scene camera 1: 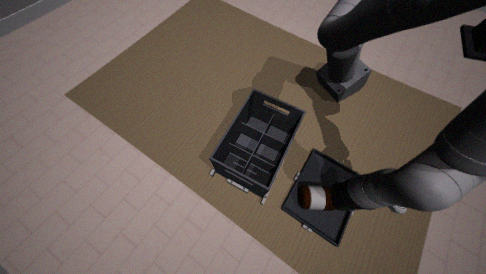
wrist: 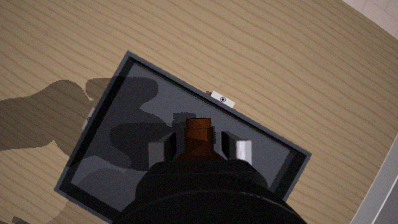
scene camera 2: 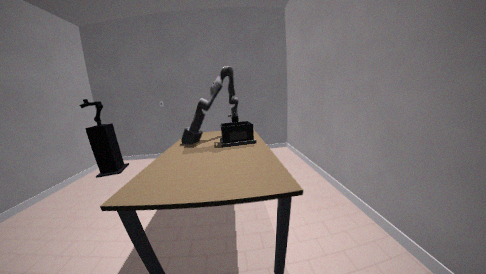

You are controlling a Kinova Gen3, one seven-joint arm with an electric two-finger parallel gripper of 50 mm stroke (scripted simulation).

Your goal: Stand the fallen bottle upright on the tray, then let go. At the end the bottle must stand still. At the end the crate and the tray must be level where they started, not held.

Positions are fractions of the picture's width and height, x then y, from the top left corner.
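There's a brown bottle (scene camera 1: 0.64,0.72) here, and you'd find it in the wrist view too (wrist: 0.50,0.64). Then there's a dark crate (scene camera 1: 0.52,0.53). Scene camera 2 does not show the brown bottle, since it's hidden by the dark crate. In the wrist view the dark crate is out of frame. And I can see my gripper (wrist: 0.50,0.63).
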